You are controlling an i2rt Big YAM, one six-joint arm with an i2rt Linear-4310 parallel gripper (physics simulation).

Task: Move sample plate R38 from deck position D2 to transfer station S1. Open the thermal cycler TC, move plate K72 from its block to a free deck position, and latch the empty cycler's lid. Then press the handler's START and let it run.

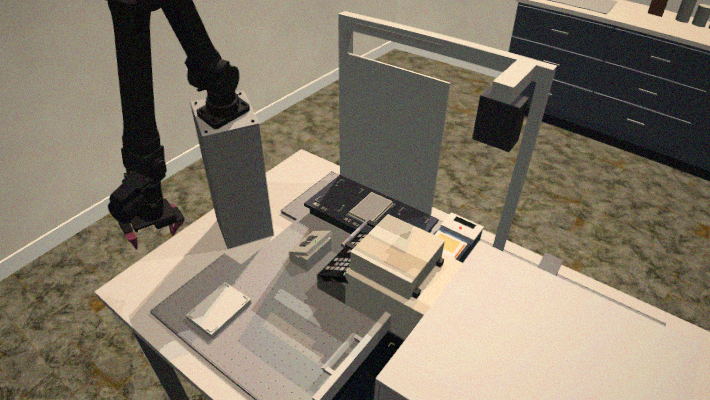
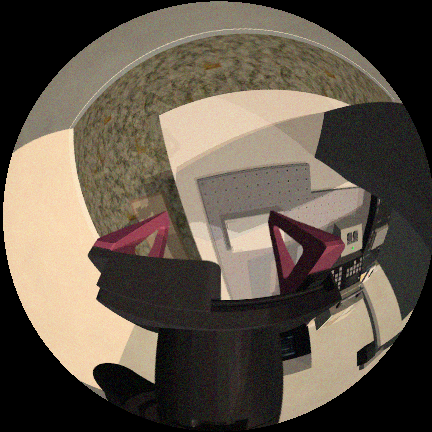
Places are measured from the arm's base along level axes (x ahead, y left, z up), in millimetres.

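Where they show: gripper, fingertip midpoint: (image 1: 154, 241) (image 2: 218, 216); arm's base, origin of the base link: (image 1: 223, 112).
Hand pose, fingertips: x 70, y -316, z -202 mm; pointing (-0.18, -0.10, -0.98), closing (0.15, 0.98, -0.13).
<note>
Each offset is from my fingertips to the top centre of the thing. "spot": to the spot under its first point. Level surfaces: height alone.
My gripper (image 1: 153, 239) (image 2: 218, 216) is open and empty, high beyond the table's left edge. A grey plate @(dx +224, dy +597, dz -146 mm) (image 1: 371, 206) lies on the dark deck @(dz -162 mm) (image 1: 325, 195); its label and the position marks are unreadable. The beige cycler @(spot: dx +477, dy +374, dz -8 mm) (image 1: 397, 252) has its lid down, with a bar handle @(spot: dx +345, dy +378, dz -30 mm) (image 1: 356, 233) at its front and a dark keypad @(spot: dx +326, dy +323, dz -123 mm) (image 1: 337, 266) (image 2: 350, 270) below. Whether its lid is latched cannot be told, and its block is hidden. A small grey box @(dx +188, dy +361, dz -127 mm) (image 1: 310, 248) (image 2: 352, 239) has two dark squares and a green light. A flat white rectangular piece @(spot: dx +151, dy +45, dz -188 mm) (image 1: 218, 309) (image 2: 252, 233) lies on the perforated board.
The perforated board @(dz -207 mm) (image 1: 220, 272) (image 2: 250, 187) covers the table's front left. A grey column (image 1: 237, 185) carries the arm. A tall panel (image 1: 392, 135) and a gantry post @(dx +609, dy +733, dz +358 mm) (image 1: 522, 165) with a black box @(spot: dx +584, dy +566, dz +316 mm) (image 1: 500, 120) stand behind. A large white cabinet (image 1: 540, 320) is at right.
</note>
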